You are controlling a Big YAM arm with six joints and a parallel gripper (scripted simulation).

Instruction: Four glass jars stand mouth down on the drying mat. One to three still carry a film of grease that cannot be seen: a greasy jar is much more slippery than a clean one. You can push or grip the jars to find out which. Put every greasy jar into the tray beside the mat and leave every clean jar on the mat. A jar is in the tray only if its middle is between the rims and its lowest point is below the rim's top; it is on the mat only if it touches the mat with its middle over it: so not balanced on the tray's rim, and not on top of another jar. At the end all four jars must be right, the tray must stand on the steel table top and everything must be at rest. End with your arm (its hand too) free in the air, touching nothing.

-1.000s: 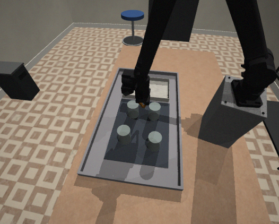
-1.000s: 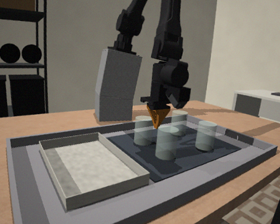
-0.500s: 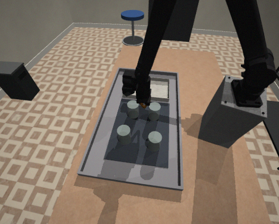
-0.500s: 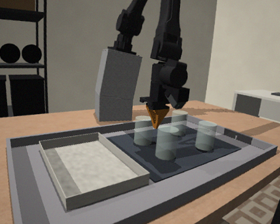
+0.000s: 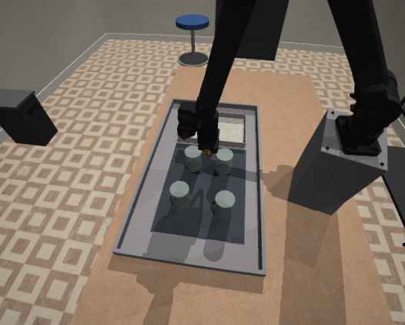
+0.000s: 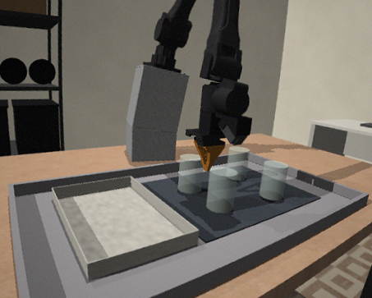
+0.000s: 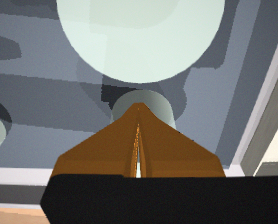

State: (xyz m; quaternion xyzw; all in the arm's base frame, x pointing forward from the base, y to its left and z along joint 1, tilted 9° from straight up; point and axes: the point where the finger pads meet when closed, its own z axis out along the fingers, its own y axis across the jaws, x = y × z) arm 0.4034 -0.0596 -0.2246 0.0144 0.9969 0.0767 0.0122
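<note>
My gripper is now 8 cm above the rimmed steel table top, 2 cm to the left of it and 2 cm short of it. From my hand the other things lie so: pale tray: 24 cm to the right, 7 cm below; dark drying mat: 8 cm to the left, 8 cm below, 1 cm ahead.
</note>
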